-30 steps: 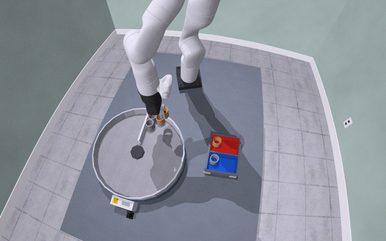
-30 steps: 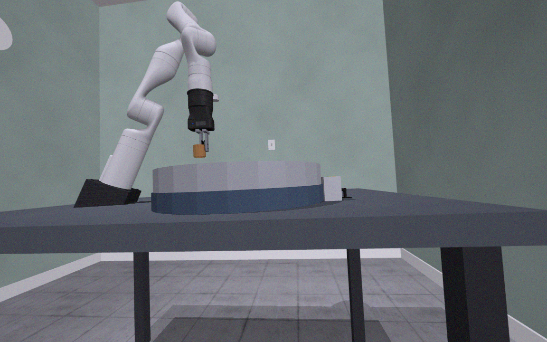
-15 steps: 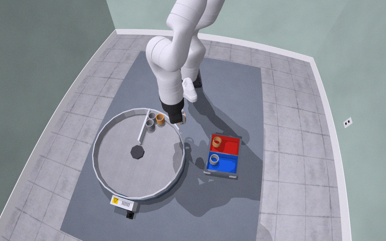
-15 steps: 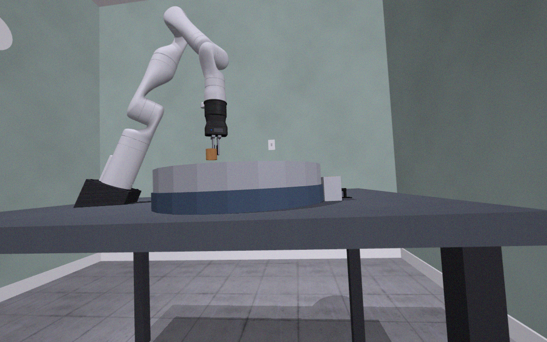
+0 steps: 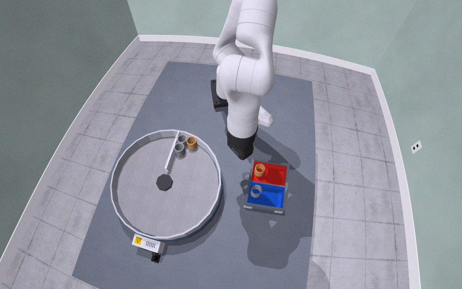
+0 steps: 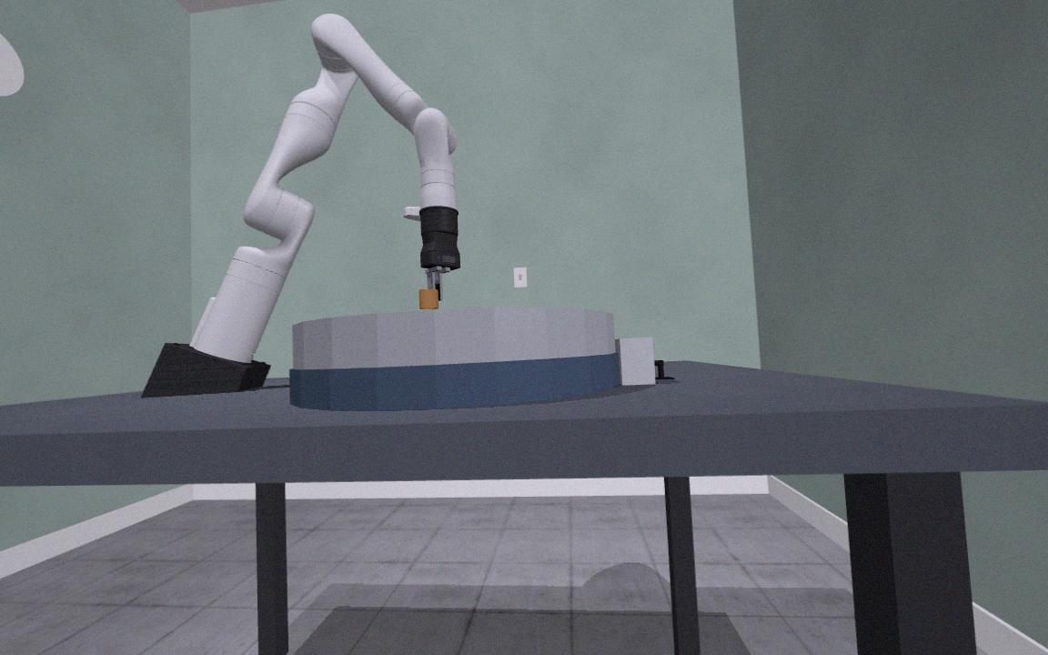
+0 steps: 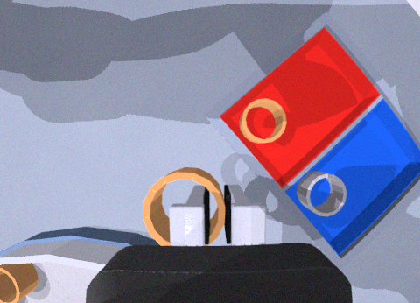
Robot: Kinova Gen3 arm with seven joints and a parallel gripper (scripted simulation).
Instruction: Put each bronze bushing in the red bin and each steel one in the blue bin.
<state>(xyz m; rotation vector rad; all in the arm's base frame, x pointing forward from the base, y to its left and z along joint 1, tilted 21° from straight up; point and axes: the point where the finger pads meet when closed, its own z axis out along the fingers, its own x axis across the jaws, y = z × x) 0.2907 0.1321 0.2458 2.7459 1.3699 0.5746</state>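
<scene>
The grey tray is 150 mm below my hand, 110 mm to the left of it and 40 mm ahead of it. Also, from my hand: turntable: 260 mm to the right, 140 mm ahead, 130 mm below.
</scene>
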